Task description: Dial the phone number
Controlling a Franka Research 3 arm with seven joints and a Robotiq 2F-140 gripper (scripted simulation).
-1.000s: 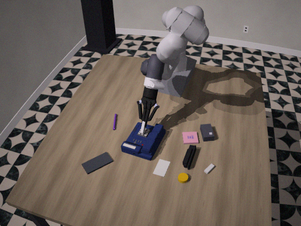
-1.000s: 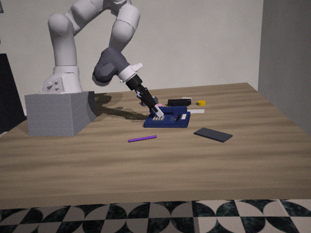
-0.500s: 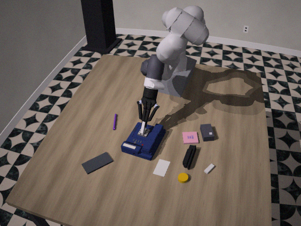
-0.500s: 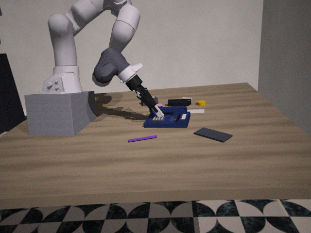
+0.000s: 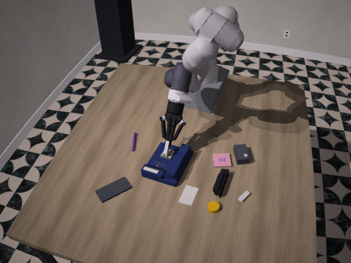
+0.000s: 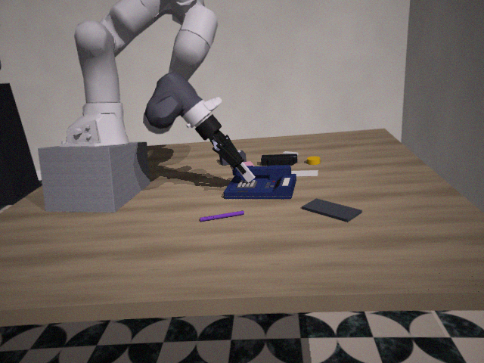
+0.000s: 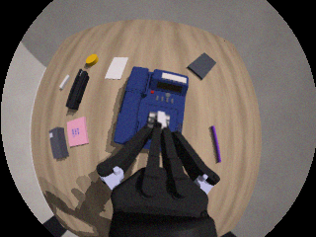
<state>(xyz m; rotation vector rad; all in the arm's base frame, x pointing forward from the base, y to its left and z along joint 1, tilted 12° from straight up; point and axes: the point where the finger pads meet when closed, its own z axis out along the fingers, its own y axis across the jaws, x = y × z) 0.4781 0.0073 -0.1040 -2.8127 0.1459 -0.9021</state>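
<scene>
The handset is 40 mm ahead of my hand, 70 mm to the left of it and 20 mm below it. From my hand the other things lie so: purple pen 40 mm behind, 200 mm to the right, 60 mm below; black stapler 80 mm ahead, 280 mm to the left, 50 mm below; white card 180 mm ahead, 170 mm to the left, 70 mm below.
</scene>
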